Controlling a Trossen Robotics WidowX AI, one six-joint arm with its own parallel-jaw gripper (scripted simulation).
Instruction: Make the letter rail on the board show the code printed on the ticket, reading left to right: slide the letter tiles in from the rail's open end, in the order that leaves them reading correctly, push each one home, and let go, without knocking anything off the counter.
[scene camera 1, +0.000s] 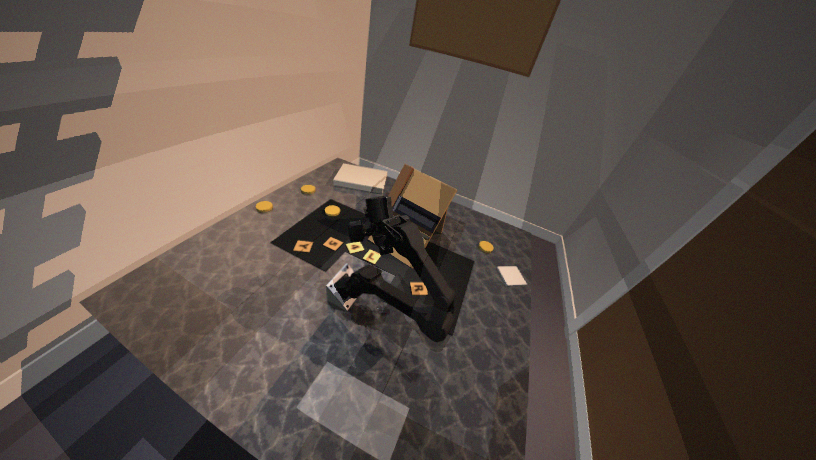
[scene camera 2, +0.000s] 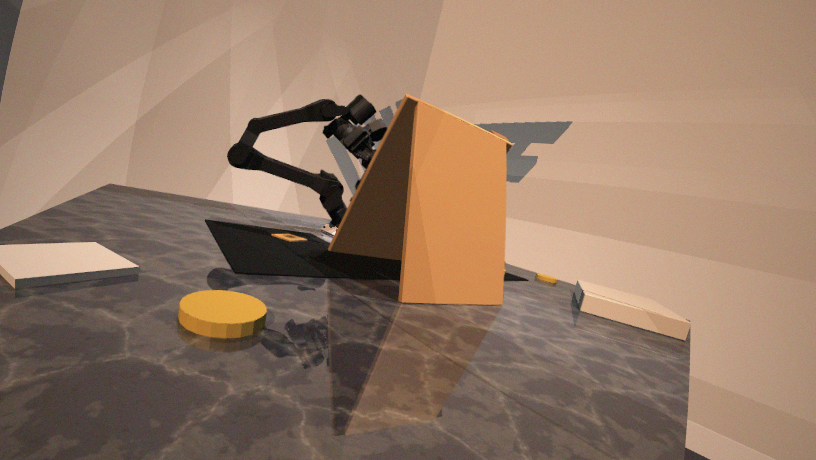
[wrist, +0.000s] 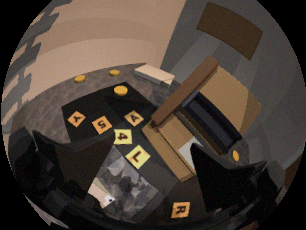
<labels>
same spot on tan slanted board: (wrist: 211, 104) = (scene camera 1: 411, 203)
</labels>
